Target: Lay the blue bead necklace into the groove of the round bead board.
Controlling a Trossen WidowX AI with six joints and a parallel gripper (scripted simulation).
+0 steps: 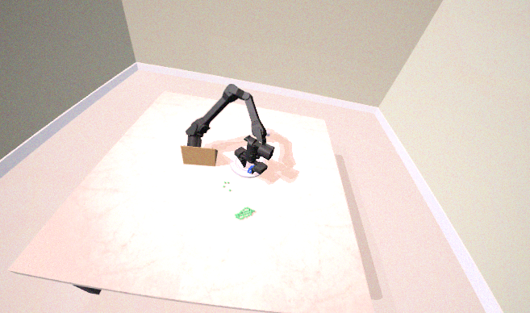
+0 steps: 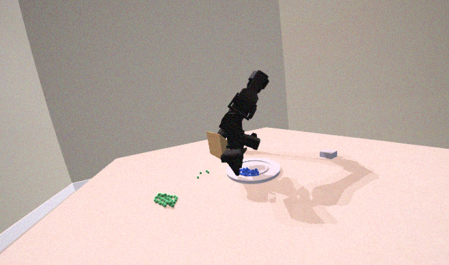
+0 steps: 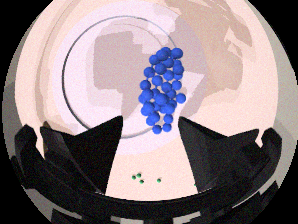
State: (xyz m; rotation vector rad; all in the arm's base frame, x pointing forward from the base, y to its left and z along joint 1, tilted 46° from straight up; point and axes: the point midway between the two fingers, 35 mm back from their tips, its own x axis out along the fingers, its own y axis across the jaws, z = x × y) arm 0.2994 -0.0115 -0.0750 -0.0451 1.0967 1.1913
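Right now my gripper tip is 6 cm to the right of the round white bead board, 1 cm past it and 1 cm above it. The rest, counted from my gripper tip: small grey block 36 cm to the left, 10 cm ahead.
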